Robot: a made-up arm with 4 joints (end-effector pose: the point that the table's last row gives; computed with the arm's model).
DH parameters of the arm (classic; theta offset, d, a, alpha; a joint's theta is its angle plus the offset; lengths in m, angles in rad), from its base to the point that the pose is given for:
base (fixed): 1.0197 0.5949 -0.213 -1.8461
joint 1: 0 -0.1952 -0.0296 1.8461
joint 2: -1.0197 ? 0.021 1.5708
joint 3: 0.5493 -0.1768 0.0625 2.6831
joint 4: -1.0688 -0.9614 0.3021 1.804
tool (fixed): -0.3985 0.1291 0 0
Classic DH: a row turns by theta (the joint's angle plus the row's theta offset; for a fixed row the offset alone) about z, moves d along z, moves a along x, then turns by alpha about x.
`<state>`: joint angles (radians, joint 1 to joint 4).
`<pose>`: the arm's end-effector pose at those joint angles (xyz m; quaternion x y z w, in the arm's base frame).
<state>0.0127 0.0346 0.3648 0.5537</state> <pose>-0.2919 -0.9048 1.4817 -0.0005 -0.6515 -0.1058 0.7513</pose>
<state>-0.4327 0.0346 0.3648 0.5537</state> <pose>-0.3455 -1.1910 1.1127 0.1864 -0.6999 -0.1761 0.6667</pose>
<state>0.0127 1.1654 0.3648 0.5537</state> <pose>0.4481 -0.8542 1.4764 0.3505 -0.5458 0.3109 0.6947</pose>
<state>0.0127 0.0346 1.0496 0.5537</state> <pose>-0.6015 -0.9182 1.1105 0.0451 -0.8646 -0.1041 0.4894</pose>
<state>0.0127 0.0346 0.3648 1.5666</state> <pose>-0.0051 -1.0258 1.4197 -0.0190 -0.2236 -0.2962 0.9284</pose>
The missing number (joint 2, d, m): 0.2071
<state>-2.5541 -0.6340 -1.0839 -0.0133</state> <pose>0.8550 -0.5738 -0.0363 0.9073 -0.2965 -0.0679 0.2903</pose>
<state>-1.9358 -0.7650 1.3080 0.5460</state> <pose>-0.5358 -0.2496 -0.1258 0.3263 -0.5263 -0.7827 0.0620</pose>
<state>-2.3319 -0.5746 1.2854 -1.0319</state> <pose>-0.0685 0.3067 0.0457 0.2350 0.5243 0.7591 0.3060</pose>
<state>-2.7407 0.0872 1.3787 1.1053</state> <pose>0.5848 0.2200 -0.0336 -0.7796 0.2498 0.4607 0.3428</pose>
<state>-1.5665 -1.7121 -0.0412 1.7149</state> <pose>-0.6146 -0.8746 0.0733 0.5069 0.4585 -0.5421 0.4888</pose>
